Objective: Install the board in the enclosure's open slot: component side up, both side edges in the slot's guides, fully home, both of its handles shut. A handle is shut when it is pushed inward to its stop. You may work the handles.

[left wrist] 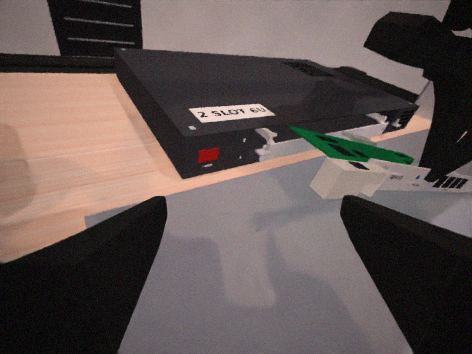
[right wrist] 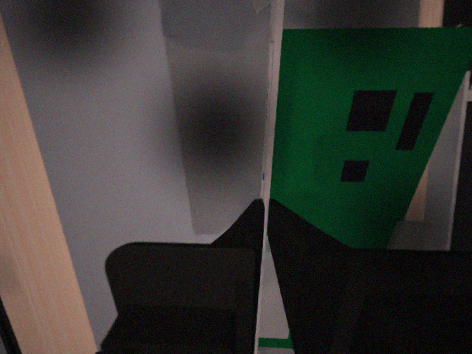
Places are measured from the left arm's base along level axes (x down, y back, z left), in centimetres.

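Pixels of known places: left gripper, fingertip midpoint: [left wrist: 254, 204]; right gripper, fingertip midpoint: [left wrist: 424, 178] [right wrist: 264, 207].
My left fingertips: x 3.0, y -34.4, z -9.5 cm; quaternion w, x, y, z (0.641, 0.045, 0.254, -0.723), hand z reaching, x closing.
For each thing: its top centre in the pictures, then the offset to it from my left fingertips. "*": a spot on its surface instead. Level surfaces: height alone.
- pale latch, surface spot: [left wrist: 266, 136] * dz +12.7, dx +4.3, dy -9.3 cm
- green board, surface spot: [right wrist: 320, 100] * dz +2.6, dx +1.0, dy -10.8 cm
- pale block-like handle, top centre: [left wrist: 353, 160] dz -0.5, dx -2.4, dy -4.3 cm
- red power switch, surface spot: [left wrist: 208, 155] * dz +10.6, dx +4.7, dy -1.9 cm
- wood table, surface height: dx +7.4 cm
- grey mat, surface height: dx +7.2 cm
The black enclosure [left wrist: 165, 85] lies at the back of the left wrist view. Its open slot [left wrist: 320, 128] is above a light panel [left wrist: 320, 145] with a pale latch [left wrist: 266, 136] at its left. The green board [left wrist: 350, 146] [right wrist: 320, 100] is outside the slot, its dark components upward and its far corner near the enclosure front in the left wrist view. Its white faceplate [left wrist: 407, 177] [right wrist: 275, 100] carries a pale block-like handle [left wrist: 335, 179]. My right gripper [left wrist: 424, 178] [right wrist: 264, 207] is shut on the faceplate. My left gripper [left wrist: 254, 204] is open and empty, in front of the enclosure.
The enclosure has a red power switch [left wrist: 208, 155] on its front left. A black slatted object [left wrist: 97, 25] stands behind it. The wood table [left wrist: 65, 130] [right wrist: 35, 200] borders a grey mat [left wrist: 200, 280] [right wrist: 110, 150]. The right arm [left wrist: 450, 85] rises at the right.
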